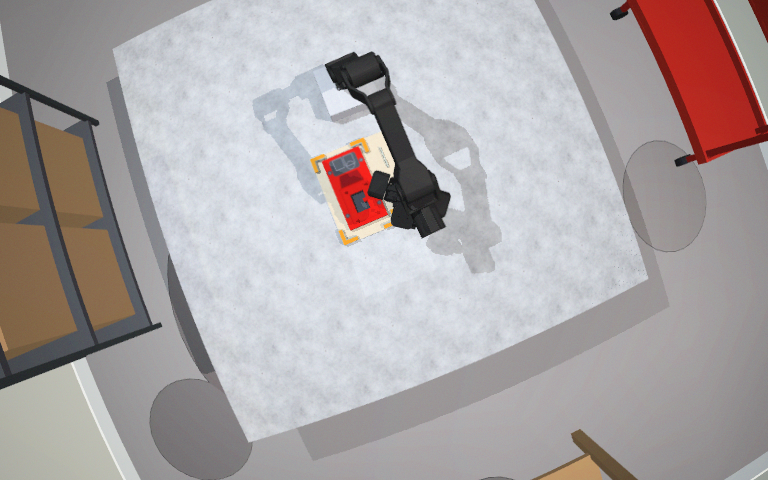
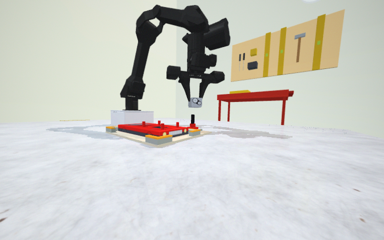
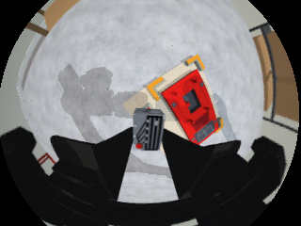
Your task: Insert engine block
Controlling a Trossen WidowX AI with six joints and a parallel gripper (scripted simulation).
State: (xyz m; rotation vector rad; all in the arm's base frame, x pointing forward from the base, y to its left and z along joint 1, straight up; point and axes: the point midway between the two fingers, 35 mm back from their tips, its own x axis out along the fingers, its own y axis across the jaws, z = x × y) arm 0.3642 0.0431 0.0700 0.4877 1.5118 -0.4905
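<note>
My gripper tip is 60 mm past the beige base plate, 90 mm to the left of it and 90 mm above it. The rest, counted from my gripper tip: grey engine block: 10 mm below.
</note>
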